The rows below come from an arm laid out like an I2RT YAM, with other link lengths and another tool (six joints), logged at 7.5 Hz.
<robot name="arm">
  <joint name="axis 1" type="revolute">
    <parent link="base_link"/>
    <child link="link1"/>
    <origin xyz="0 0 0.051" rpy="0 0 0"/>
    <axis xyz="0 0 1"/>
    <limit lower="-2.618" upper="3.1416"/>
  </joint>
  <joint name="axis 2" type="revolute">
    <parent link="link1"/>
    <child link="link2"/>
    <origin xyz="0.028 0.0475 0.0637" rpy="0 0 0"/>
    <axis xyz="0 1 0"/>
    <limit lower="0" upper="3.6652"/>
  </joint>
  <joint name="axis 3" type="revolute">
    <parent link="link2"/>
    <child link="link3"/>
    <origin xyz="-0.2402 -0.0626 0" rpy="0 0 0"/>
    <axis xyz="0 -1 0"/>
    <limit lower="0" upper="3.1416"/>
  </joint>
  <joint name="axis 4" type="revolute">
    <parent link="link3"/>
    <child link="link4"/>
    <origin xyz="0.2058 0.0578 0.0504" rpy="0 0 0"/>
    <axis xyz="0 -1 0"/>
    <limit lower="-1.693" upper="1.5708"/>
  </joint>
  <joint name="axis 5" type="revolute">
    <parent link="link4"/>
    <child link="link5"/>
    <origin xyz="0.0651 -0.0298 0.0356" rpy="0 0 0"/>
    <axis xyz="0 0 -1"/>
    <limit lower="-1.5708" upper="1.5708"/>
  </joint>
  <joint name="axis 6" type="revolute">
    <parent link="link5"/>
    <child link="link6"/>
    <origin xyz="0.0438 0 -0.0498" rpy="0 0 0"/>
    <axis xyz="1 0 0"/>
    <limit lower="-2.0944" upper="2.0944"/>
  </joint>
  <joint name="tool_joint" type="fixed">
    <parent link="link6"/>
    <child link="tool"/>
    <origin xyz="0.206 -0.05 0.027" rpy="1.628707 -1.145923 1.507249"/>
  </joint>
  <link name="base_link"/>
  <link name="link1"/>
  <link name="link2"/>
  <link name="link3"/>
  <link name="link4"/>
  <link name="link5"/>
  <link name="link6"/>
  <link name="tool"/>
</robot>
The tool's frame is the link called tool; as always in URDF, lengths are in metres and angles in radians.
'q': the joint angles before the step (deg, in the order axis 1, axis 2, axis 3, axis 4, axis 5, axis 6). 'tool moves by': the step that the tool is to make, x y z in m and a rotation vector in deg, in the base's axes. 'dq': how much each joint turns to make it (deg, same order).
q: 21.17, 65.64, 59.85, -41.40, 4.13, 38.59
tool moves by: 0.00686, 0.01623, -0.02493, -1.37, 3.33, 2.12
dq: 2.12, 6.15, 0.00, 2.55, 0.00, -0.01
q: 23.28, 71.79, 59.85, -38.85, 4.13, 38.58
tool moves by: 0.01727, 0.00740, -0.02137, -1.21, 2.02, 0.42
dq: 0.00, 7.21, 1.15, 3.76, -0.01, -0.52
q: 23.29, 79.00, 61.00, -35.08, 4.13, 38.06
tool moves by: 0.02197, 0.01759, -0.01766, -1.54, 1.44, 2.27
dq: 1.14, 8.51, 3.77, 2.90, 0.00, -1.40
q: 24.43, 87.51, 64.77, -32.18, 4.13, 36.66
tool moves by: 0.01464, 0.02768, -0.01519, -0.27, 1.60, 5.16
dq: 1.14, 6.70, 3.95, 1.33, -2.62, -3.07
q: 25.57, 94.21, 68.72, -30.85, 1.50, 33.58
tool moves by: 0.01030, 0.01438, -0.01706, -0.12, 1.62, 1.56
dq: 0.53, 5.63, 3.00, 1.13, -1.06, -0.54
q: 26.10, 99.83, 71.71, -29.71, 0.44, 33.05
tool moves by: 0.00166, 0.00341, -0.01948, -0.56, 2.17, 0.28
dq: 0.00, 3.96, 1.14, 0.62, -0.53, 0.00
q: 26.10, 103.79, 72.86, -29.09, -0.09, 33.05
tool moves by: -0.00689, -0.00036, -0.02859, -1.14, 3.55, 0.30
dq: 0.00, 4.22, -0.01, 0.53, -0.61, -0.01
